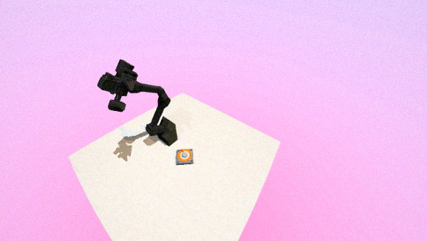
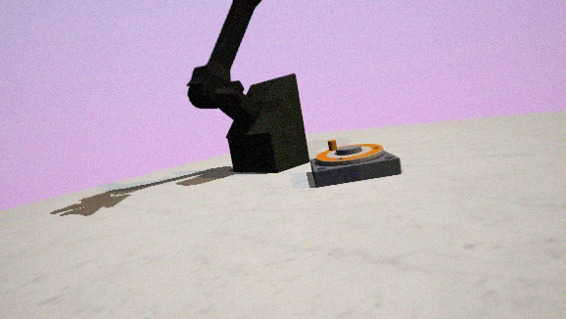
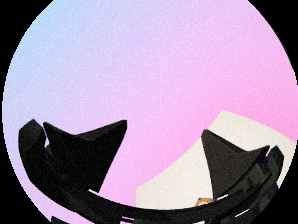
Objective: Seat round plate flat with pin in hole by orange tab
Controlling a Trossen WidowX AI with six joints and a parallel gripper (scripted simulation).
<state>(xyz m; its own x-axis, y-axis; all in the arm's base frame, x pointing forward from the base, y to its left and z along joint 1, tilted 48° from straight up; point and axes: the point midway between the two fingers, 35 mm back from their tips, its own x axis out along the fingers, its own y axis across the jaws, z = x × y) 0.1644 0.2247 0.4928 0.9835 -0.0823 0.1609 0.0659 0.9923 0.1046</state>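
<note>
Now: gripper tip 58 cm above the square base, 21 cm to the right of it and 3 cm short of it.
</note>
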